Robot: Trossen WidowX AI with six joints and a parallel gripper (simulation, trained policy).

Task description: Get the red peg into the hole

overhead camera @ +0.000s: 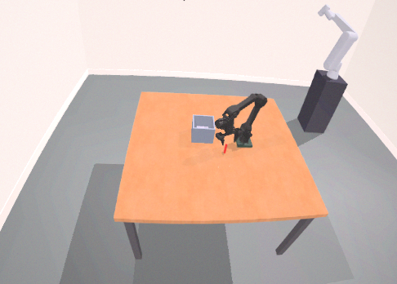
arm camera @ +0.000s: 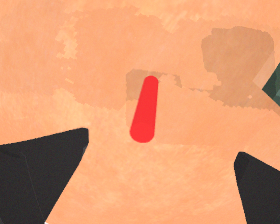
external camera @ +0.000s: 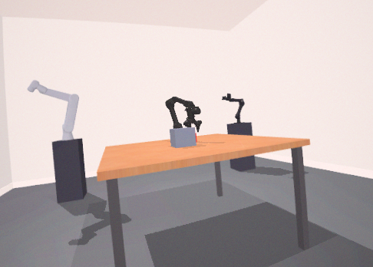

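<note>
Now: the red peg 2 cm ahead of my gripper tip and 5 cm below it.
</note>
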